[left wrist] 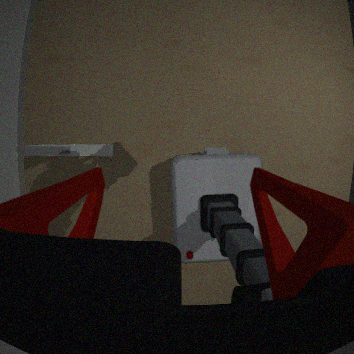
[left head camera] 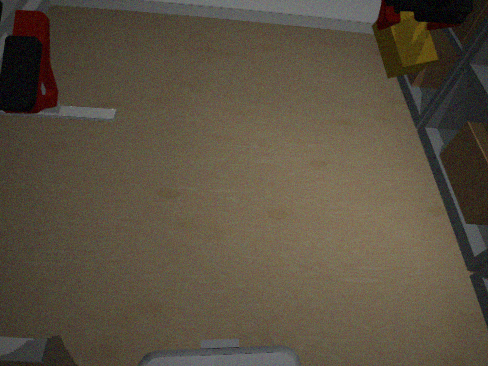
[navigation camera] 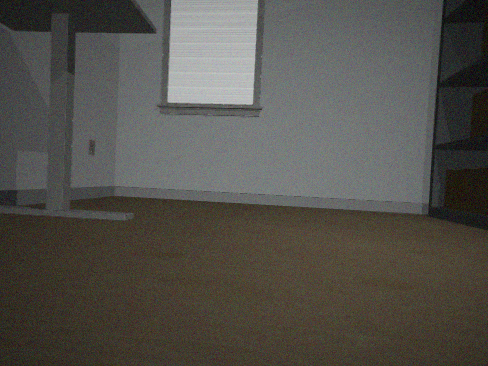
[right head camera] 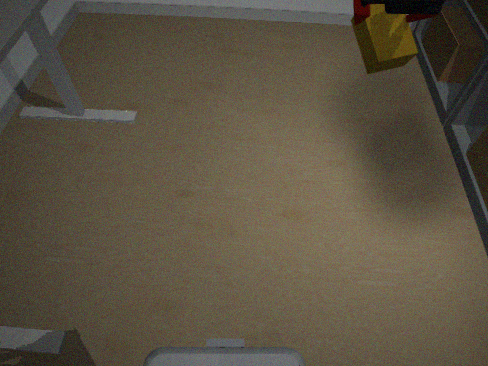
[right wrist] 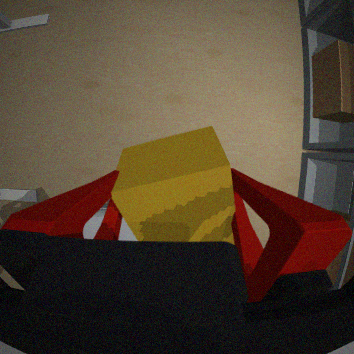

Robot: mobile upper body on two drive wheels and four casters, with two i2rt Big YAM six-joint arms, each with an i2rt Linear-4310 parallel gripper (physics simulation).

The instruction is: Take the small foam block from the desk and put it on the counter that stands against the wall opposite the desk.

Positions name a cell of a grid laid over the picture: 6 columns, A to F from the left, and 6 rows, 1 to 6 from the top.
Labels:
A yellow foam block shows in the left head camera view (F1), in the right head camera view (E1) and in the right wrist view (C4); in the left wrist view it is out of frame, in the navigation camera view it is out of frame.

